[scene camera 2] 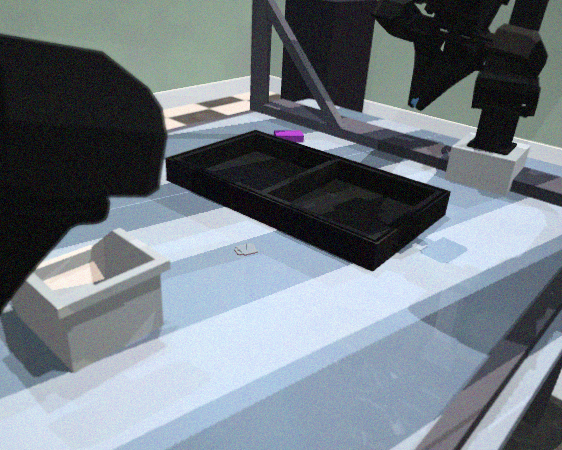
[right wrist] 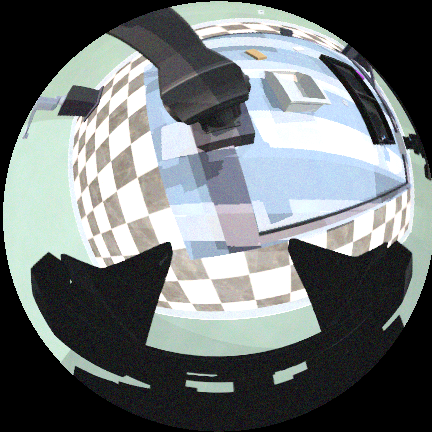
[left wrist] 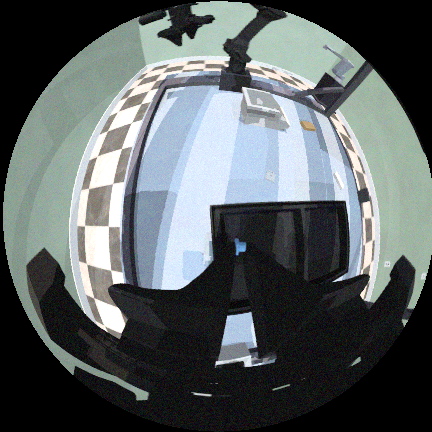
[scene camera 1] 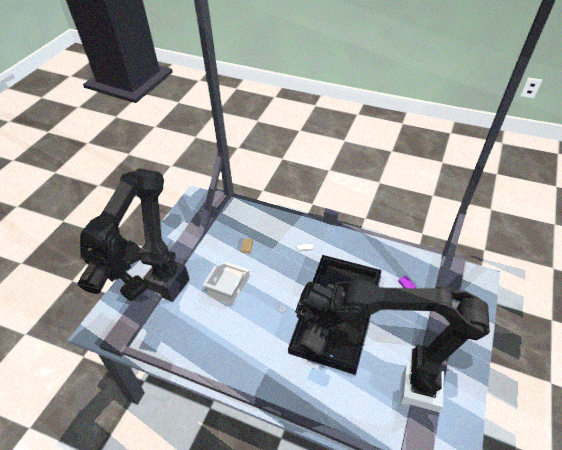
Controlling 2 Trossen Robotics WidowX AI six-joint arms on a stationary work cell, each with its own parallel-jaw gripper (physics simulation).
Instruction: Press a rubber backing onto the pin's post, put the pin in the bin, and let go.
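Observation:
The pin, a small white piece with a thin post pointing up, lies on the table between the bin and the black tray. The bin is an open pale grey box. My left gripper is shut on a small blue rubber backing and holds it well above the table, near the tray. In scene camera 1 its fingertips are hidden. My right gripper is open and empty, raised beside its arm's base.
A black two-compartment tray stands by the left gripper. An orange block and a white strip lie beyond the bin. A magenta block lies behind the tray. Frame posts rise at the table's edges.

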